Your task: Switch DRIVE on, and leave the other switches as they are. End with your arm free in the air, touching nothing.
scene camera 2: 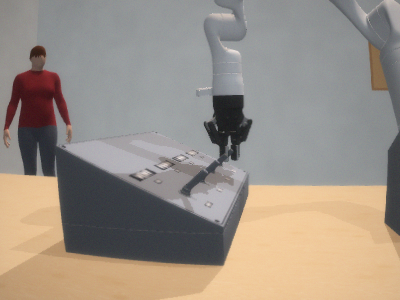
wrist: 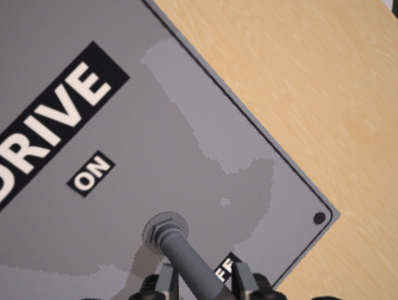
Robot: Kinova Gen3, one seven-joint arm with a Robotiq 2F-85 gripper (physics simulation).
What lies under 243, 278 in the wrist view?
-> My gripper.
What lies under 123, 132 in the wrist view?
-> A sloped grey console.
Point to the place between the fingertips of my gripper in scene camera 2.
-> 229, 160
